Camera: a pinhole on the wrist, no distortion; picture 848 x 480 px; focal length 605.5 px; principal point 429.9 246.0 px. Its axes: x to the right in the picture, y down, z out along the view. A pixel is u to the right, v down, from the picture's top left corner.
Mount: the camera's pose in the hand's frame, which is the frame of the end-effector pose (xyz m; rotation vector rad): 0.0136 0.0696 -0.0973 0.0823 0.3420 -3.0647
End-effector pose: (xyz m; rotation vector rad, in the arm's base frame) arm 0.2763 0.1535 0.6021 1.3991 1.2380 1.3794
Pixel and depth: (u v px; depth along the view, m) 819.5 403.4 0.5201
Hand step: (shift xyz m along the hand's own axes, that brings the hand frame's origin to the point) -0.3359 -0.1942 0.3599
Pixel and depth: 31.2 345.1 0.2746
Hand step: 0.1838 -0.0259 0.1711
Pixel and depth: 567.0 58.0 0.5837
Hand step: -0.1567 0.1101 0.5030
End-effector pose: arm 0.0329 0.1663 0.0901 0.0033 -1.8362 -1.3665
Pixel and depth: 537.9 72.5 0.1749
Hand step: -0.0288 0.0781 0.0822
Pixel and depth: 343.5 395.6 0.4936
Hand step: 0.0684 -0.1550 0.3610
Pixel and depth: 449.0 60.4 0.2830
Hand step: -0.0139 0.0909 0.1968
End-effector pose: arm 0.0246 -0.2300 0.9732 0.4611 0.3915 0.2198
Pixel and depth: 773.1 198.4 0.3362
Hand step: -0.1937 0.0112 0.2246
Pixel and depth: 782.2 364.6 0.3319
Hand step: -0.1904 -0.0770 0.2003
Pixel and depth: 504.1 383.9 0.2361
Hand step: -0.0229 -0.0365 0.1192
